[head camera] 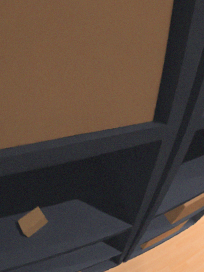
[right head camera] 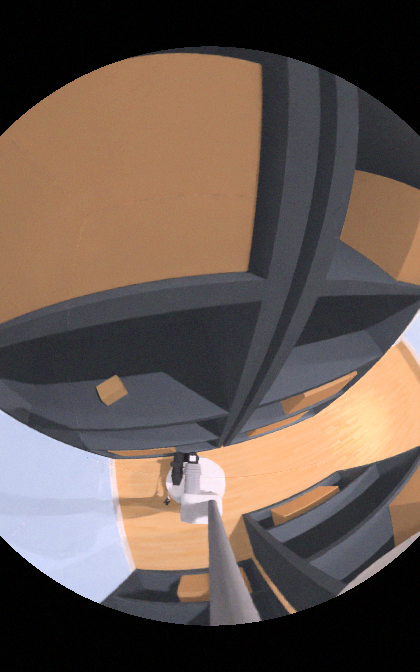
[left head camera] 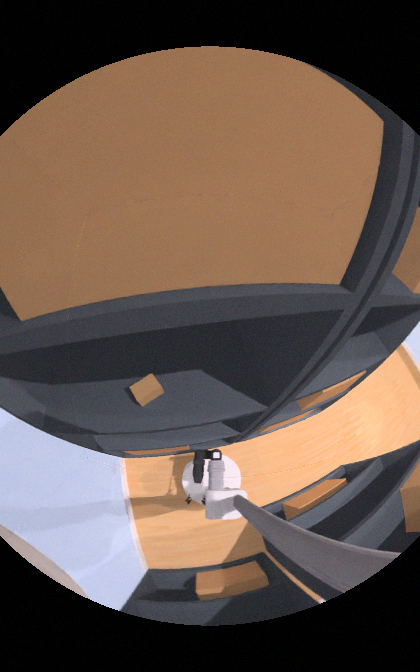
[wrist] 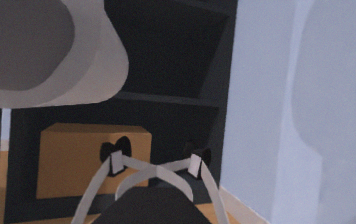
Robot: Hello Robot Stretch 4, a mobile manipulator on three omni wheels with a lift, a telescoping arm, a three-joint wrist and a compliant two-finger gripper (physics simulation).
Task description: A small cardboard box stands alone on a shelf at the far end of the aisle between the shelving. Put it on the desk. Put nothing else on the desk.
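Frame: origin at the robot's base, x ahead, y left, z up, level; centimetres.
Seen in the pictures: gripper, fingertip midpoint: (wrist: 157, 150).
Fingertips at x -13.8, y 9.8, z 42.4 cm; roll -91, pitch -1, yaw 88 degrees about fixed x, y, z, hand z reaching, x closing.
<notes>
A point is followed by its place in that frame.
The small cardboard box (head camera: 33, 221) {x 31.7, y 24.7, z 101.4 cm} (left head camera: 146, 389) (right head camera: 112, 390) sits alone on a dark shelf (head camera: 75, 220) {x 33.2, y 9.1, z 96.4 cm} (left head camera: 200, 395) (right head camera: 165, 395), below a bay filled by a very large box. My gripper (wrist: 157, 150) {x -13.8, y 9.8, z 42.4 cm} (left head camera: 196, 499) is open, its two fingers wide apart with nothing between them. In the left head view it hangs below and to the right of the small box, outside the shelving and over the floor. In the wrist view the fingers face a low bay of shelving, and the small box does not show there. The desk does not show in these views.
The very large box (head camera: 80, 65) {x 27.2, y 0.6, z 152.0 cm} (left head camera: 210, 190) (right head camera: 140, 175) fills the upper bay. A bigger box (wrist: 90, 162) {x -82.8, y -15.1, z 19.2 cm} stands low in the shelving, left of a pale blue wall (wrist: 260, 125) {x -71.9, y 54.0, z 41.5 cm}. Shelving with boxes (left head camera: 315, 498) (right head camera: 305, 505) also stands across the wooden floor (left head camera: 165, 540) (right head camera: 155, 540).
</notes>
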